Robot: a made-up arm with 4 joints. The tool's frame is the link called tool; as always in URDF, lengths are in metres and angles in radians. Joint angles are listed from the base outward. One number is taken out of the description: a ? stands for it. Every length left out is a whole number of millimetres.
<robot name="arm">
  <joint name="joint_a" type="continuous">
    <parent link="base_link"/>
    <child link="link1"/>
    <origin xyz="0 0.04 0.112" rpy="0 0 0"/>
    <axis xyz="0 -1 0"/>
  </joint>
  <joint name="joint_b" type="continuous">
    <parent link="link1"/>
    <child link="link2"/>
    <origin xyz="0.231 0 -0.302" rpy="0 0 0"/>
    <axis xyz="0 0 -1"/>
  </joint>
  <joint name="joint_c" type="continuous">
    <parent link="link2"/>
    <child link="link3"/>
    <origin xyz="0.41 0.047 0" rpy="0 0 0"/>
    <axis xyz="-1 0 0"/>
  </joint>
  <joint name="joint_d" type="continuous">
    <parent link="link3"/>
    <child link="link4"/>
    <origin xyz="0 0.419 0.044" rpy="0 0 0"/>
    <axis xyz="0 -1 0"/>
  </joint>
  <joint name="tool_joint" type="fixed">
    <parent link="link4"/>
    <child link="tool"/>
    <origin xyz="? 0 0.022" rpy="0 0 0"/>
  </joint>
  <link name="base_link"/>
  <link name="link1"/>
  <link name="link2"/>
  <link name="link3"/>
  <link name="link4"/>
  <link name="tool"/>
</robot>
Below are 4 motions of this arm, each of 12 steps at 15 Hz.
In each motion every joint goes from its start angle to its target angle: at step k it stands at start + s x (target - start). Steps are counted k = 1, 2, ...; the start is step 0. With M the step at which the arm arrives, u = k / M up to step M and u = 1 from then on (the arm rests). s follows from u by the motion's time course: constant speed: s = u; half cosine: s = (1 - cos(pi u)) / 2; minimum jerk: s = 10 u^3 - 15 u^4 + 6 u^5.
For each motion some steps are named. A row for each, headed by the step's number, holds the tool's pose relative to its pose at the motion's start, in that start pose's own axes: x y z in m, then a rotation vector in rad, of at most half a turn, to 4 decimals.
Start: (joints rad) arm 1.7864 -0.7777 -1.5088 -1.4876
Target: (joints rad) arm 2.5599 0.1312 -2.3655 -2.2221
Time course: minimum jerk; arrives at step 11
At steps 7, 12:
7: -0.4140 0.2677 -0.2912 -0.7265 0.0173 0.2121
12: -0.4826 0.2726 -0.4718 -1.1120 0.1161 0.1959

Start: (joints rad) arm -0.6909 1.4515 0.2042 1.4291
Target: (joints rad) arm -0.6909 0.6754 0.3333 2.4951
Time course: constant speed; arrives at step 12
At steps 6, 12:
6: -0.0582 0.1045 0.2417 0.3884 -0.6173 0.0165
12: -0.1531 0.1045 0.4707 0.7883 -1.2173 -0.1838

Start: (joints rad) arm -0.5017 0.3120 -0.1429 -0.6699
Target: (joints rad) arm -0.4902 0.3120 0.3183 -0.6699
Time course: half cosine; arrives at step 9
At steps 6, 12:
6: 0.0867 -0.0185 -0.1046 -0.2689 -0.0082 -0.2133
12: 0.1144 -0.0353 -0.1371 -0.3582 -0.0110 -0.2849

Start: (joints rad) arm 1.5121 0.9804 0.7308 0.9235
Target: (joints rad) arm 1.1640 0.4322 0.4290 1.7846
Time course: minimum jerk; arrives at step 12
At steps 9, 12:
9: -0.3023 0.0973 0.2936 0.5452 -0.8325 0.0897
12: -0.3419 0.0923 0.3261 0.6210 -0.9069 0.0690

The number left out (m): 0.078
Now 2 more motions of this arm.
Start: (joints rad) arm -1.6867 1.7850 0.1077 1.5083
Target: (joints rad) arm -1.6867 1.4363 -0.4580 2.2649
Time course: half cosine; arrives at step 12
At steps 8, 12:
8: 0.1400 -0.0022 0.1679 0.1651 -0.5282 -0.4747
12: 0.1744 -0.0198 0.2126 0.1599 -0.6670 -0.6528

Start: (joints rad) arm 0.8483 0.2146 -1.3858 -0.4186
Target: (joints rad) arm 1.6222 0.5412 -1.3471 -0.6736
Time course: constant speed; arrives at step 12
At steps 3, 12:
3: -0.0522 0.1270 0.0460 -0.0380 -0.0517 0.1687
12: -0.3491 0.4181 0.1377 -0.1198 -0.2050 0.6753

